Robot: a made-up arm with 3 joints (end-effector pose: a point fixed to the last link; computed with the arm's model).
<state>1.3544 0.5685 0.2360</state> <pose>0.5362 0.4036 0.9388 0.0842 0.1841 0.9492 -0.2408</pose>
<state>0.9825 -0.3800 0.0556</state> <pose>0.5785 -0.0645 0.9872 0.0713 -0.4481 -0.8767 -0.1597</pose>
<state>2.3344 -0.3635 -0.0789</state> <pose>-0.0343 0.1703 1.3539 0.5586 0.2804 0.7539 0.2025</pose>
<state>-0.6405 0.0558 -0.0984</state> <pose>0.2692 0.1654 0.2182 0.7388 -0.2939 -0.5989 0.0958</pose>
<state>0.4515 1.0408 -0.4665</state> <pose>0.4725 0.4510 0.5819 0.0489 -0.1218 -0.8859 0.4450</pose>
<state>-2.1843 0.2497 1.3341</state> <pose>-0.1175 0.6362 0.5982 0.7710 -0.1062 0.3797 -0.5002</pose>
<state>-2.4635 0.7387 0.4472</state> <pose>-0.0888 0.6822 0.8440 0.8964 0.2076 0.2254 -0.3202</pose>
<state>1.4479 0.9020 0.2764</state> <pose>0.5126 0.4763 0.8126 0.1070 0.1239 0.9039 -0.3952</pose>
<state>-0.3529 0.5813 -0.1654</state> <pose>0.3694 0.3595 0.3419 0.5785 -0.1153 -0.7822 0.2005</pose>
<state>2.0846 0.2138 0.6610</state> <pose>0.2606 0.4683 1.1927 0.3199 0.0477 0.9397 -0.1116</pose>
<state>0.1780 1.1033 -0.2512</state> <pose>0.3741 0.4945 0.4756 0.2474 0.0058 -0.8887 0.3859</pose>
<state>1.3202 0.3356 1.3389</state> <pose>0.4545 0.4881 0.9236 0.2404 0.1955 -0.9504 -0.0272</pose>
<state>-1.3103 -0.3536 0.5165</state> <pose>-0.1147 0.2165 0.1970 0.8991 -0.3572 -0.1750 -0.1827</pose>
